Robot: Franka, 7 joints.
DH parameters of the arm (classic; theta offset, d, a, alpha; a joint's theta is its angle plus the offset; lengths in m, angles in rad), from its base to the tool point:
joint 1: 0 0.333 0 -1.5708
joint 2: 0 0 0 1.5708
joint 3: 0 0.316 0.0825 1.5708
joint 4: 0 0 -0.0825 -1.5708
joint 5: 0 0.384 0 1.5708
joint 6: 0 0 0.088 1.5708
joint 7: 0 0.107 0 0
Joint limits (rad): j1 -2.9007..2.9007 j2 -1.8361..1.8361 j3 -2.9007..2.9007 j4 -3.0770..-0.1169 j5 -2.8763..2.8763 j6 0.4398..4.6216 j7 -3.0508..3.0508
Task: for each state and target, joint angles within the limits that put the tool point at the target. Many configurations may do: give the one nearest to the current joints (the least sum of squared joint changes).
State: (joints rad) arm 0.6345 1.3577 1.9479 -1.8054 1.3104 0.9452 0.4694
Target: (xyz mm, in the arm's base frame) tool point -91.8 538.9 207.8
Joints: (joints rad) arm 0.6306 1.7621 1.1491 -1.7988 1.2398 0.9774 0.4694
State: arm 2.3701 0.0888 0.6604 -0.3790 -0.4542 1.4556 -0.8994
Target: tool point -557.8 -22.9 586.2
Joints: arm 2.5867 0.2960 0.7920 -1.2989 -0.3099 1.0040 -0.8994
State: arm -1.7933 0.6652 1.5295 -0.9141 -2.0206 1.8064 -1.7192
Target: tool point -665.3 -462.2 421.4
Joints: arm -2.7365 1.2452 1.2147 -0.5440 -2.0012 1.4986 -1.7192
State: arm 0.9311 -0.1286 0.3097 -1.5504 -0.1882 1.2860 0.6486
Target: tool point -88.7 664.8 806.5
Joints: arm 1.3951 0.4346 0.5103 -0.8189 -0.1948 2.1452 0.6486
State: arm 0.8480 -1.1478 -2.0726 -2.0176 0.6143 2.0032 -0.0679
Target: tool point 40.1 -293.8 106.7
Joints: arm 0.4514 -0.8468 -2.3753 -2.5254 0.4745 1.7015 -0.0679
